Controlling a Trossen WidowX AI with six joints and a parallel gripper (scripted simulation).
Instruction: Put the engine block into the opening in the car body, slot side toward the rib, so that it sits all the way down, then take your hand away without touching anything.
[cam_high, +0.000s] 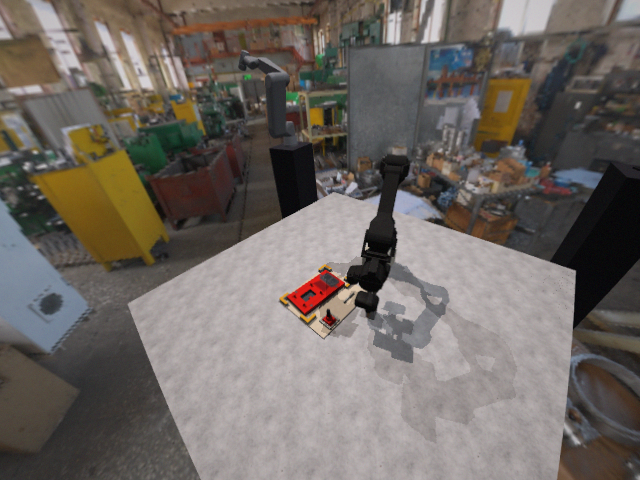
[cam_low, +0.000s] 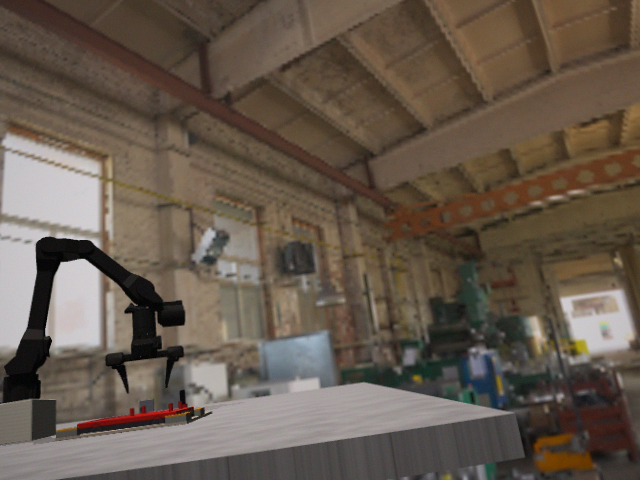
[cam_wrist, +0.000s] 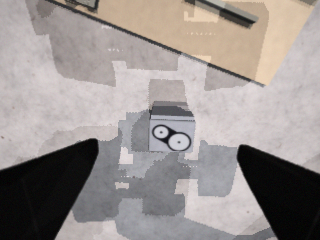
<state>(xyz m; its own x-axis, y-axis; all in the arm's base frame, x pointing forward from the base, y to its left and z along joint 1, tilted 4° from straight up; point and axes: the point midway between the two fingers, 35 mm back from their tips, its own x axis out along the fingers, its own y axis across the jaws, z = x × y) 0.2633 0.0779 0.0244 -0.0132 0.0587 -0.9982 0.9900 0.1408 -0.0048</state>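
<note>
My gripper tip is now 50 mm above the grey engine block and 10 mm past it. Also, from my gripper tip: beige base plate: 190 mm to the right, 60 mm below, 20 mm ahead.
</note>
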